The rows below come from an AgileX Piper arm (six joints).
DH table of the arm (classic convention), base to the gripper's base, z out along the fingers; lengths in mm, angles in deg. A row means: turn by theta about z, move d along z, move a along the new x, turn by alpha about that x. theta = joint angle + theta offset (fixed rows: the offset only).
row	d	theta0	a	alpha
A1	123	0	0	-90
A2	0	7.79	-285.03	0
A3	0	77.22	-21.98	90
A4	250.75	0	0	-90
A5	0	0	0	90
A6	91	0	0	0
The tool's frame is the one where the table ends.
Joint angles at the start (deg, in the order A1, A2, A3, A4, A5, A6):
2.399 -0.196 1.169 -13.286 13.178 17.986
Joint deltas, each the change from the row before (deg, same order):
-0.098 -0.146 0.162 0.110 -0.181 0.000
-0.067 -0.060 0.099 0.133 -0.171 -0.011
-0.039 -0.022 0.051 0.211 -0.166 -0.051
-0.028 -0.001 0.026 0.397 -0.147 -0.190
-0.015 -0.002 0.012 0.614 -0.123 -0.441
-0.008 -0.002 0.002 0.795 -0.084 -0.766
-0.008 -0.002 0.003 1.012 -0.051 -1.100
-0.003 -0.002 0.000 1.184 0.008 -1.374
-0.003 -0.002 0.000 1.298 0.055 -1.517
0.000 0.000 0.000 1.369 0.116 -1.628
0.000 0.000 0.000 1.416 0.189 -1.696
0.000 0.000 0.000 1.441 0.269 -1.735
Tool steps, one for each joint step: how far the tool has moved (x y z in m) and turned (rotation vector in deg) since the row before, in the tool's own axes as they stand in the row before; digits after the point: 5 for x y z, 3 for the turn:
0.00055 -0.00004 0.00003 0.018 -0.156 0.121
0.00027 0.00002 0.00006 -0.012 -0.120 0.127
0.00004 0.00009 0.00004 -0.054 -0.118 0.159
-0.00003 0.00016 0.00003 -0.097 -0.091 0.200
-0.00006 0.00024 0.00001 -0.147 -0.069 0.160
-0.00004 0.00029 0.00000 -0.179 -0.032 0.012
0.00003 0.00034 0.00000 -0.213 0.010 -0.110
0.00011 0.00038 0.00000 -0.238 0.069 -0.216
0.00018 0.00040 0.00000 -0.253 0.115 -0.248
0.00028 0.00042 0.00000 -0.264 0.173 -0.291
0.00038 0.00043 0.00000 -0.269 0.240 -0.314
0.00050 0.00044 0.00000 -0.276 0.312 -0.330

